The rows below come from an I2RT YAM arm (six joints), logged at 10 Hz.
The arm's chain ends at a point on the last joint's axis. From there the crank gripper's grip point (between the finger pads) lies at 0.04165 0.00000 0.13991 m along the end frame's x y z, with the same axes.
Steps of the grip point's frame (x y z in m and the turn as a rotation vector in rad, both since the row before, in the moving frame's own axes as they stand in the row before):
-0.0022, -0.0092, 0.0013, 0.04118, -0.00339, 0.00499
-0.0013, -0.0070, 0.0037, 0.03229, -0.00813, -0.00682
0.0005, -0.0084, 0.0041, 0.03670, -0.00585, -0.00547
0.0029, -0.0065, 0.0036, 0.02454, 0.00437, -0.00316
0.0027, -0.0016, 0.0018, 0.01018, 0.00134, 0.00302
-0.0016, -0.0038, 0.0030, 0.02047, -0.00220, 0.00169
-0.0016, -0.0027, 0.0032, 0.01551, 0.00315, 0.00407
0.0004, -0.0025, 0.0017, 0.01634, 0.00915, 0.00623
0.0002, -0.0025, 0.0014, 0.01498, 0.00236, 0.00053
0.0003, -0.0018, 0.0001, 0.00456, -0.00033, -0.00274
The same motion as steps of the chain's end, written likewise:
-0.0017, -0.0036, 0.0013, 0.04118, -0.00339, 0.00499
-0.0001, -0.0022, 0.0034, 0.03229, -0.00813, -0.00682
0.0013, -0.0030, 0.0040, 0.03670, -0.00585, -0.00547
0.0023, -0.0029, 0.0038, 0.02454, 0.00437, -0.00316
0.0025, -0.0003, 0.0019, 0.01018, 0.00134, 0.00302
-0.0013, -0.0010, 0.0029, 0.02047, -0.00220, 0.00169
-0.0020, -0.0007, 0.0033, 0.01551, 0.00315, 0.00407
-0.0009, -0.0005, 0.0021, 0.01634, 0.00915, 0.00623
-0.0001, -0.0004, 0.0015, 0.01498, 0.00236, 0.00053
0.0003, -0.0010, 0.0001, 0.00456, -0.00033, -0.00274

